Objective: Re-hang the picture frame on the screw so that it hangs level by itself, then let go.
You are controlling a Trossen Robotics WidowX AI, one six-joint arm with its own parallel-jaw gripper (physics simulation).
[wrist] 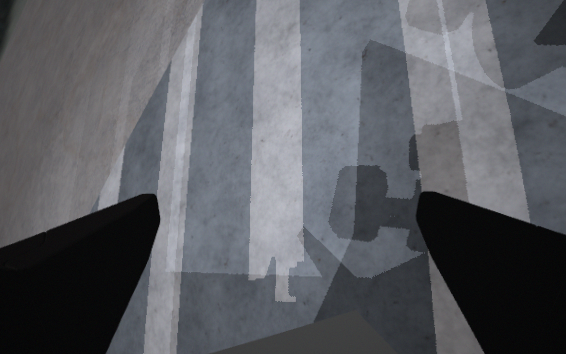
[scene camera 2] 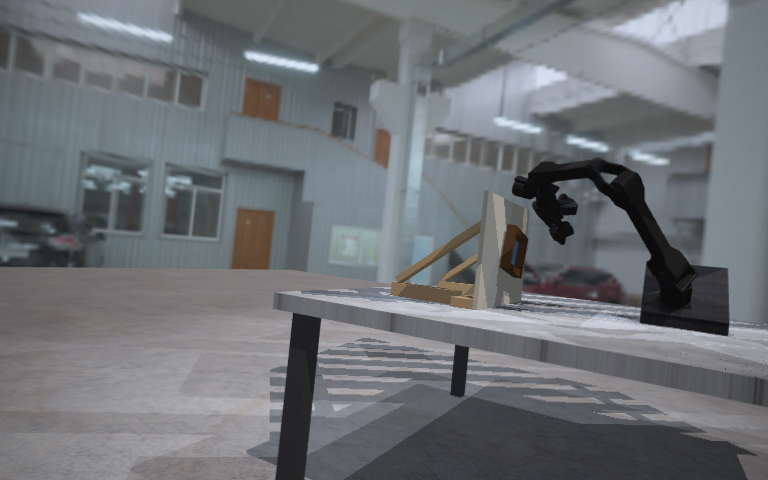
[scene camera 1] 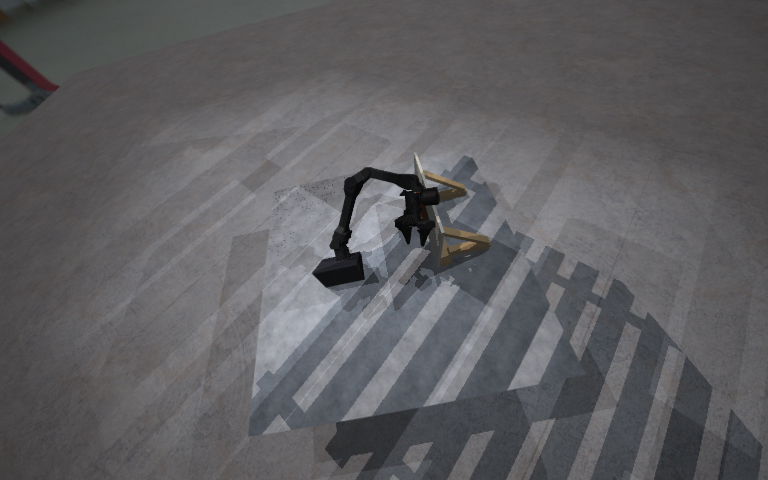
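Seen in the pictures: gripper, fingertip midpoint: [wrist: 289, 206] [scene camera 1: 415, 245]; arm's base at its link origin: [scene camera 2: 675, 298] [scene camera 1: 343, 258].
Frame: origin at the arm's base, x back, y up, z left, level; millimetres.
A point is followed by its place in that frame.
Note:
The brown picture frame [scene camera 2: 512, 233] @(y 134, x -430, z 137 mm) [scene camera 1: 423, 211] @(y 140, x -420, z 24 mm) with a blue centre is on the front face of the upright pale panel [scene camera 2: 489, 254] [scene camera 1: 418, 164] @(y 149, x -506, z 255 mm). It looks tilted in scene view 2; in scene view 1 the arm covers most of it. The screw does not show. My gripper [scene camera 1: 415, 243] @(y 152, x -326, z -133 mm) [scene camera 2: 560, 237] @(y 152, x -326, z -133 mm) [wrist: 289, 206] @(y 152, x -326, z -133 mm) is open and empty, its fingers pointing down, in front of the panel on the arm's side. It is apart from the picture frame in scene view 2. The picture frame does not show in the wrist view.
Wooden braces [scene camera 1: 472, 240] @(y 39, x -593, z -136 mm) [scene camera 2: 438, 251] @(y 62, x -606, z 249 mm) stand behind the panel. The arm's black base box [scene camera 1: 339, 271] @(y 67, x 15, z -99 mm) [scene camera 2: 685, 300] @(y 0, x 18, z 29 mm) stands on the grey table [scene camera 1: 317, 396] @(y -77, x 229, z -532 mm) [scene camera 2: 339, 310] @(y -91, x -726, z 573 mm). The arm's wrist is close to the panel's upper part. A plain grey surface shows at the wrist view's bottom edge.

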